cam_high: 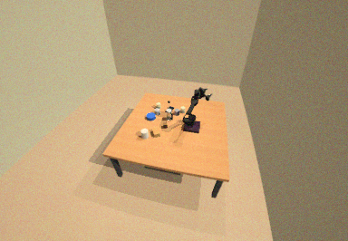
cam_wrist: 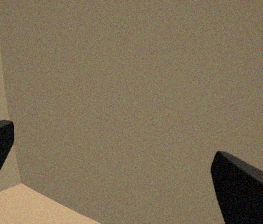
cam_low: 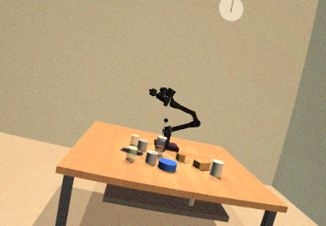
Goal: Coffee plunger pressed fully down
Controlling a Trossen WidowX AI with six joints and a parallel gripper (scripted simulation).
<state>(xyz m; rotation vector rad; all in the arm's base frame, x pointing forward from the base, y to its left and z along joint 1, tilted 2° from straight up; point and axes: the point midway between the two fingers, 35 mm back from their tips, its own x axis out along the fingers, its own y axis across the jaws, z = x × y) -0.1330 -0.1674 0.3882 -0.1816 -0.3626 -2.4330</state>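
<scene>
Right now my gripper tip is 46 cm short of the coffee press, 29 cm above it and 11 cm to the right of it. Also, from my gripper tip: blue disc: 71 cm ahead, 40 cm below, 14 cm to the left.
</scene>
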